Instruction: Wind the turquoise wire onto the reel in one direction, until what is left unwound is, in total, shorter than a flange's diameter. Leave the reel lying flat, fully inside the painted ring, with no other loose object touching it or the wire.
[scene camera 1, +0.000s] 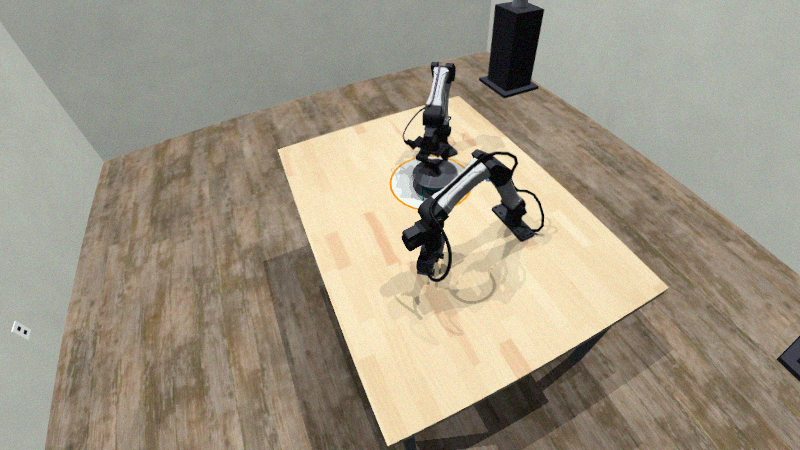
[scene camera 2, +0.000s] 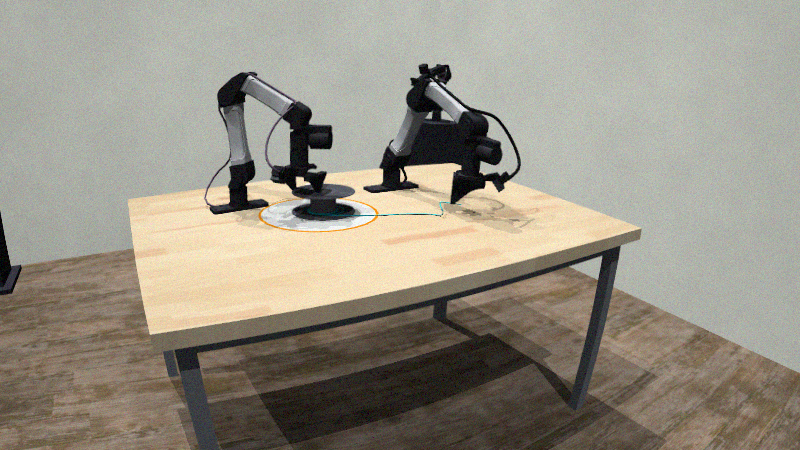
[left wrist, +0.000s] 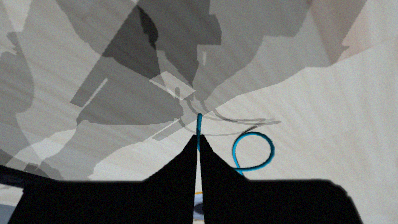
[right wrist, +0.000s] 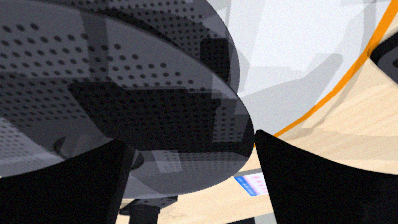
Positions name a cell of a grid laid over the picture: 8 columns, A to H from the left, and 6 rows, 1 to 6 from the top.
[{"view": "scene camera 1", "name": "dark reel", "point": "E3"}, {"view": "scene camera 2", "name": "my left gripper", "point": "E3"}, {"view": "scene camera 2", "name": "dark reel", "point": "D3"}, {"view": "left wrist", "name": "my left gripper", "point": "D4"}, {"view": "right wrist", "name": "my right gripper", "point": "D4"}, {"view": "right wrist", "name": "dark reel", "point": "B3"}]
